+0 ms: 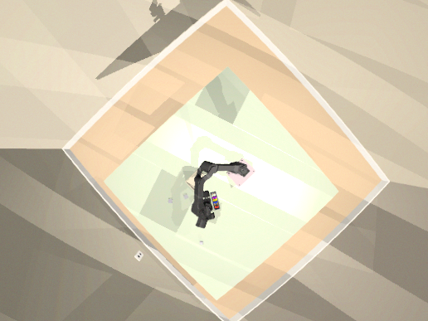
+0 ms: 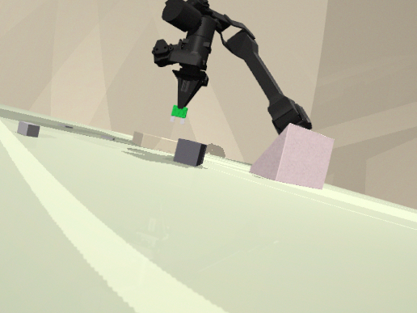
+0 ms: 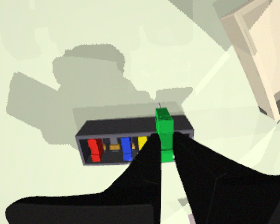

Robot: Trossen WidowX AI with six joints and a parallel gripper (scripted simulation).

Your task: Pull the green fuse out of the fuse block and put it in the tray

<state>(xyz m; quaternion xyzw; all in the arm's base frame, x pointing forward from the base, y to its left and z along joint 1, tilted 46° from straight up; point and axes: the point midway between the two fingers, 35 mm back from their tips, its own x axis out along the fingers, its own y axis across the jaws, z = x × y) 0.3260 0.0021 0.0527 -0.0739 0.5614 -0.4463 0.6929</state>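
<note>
Now: gripper tip 16 cm to the left of the tray, 9 cm above it and 4 cm past it. From my gripper tip the other things lie so: green fuse: 1 cm below.
</note>
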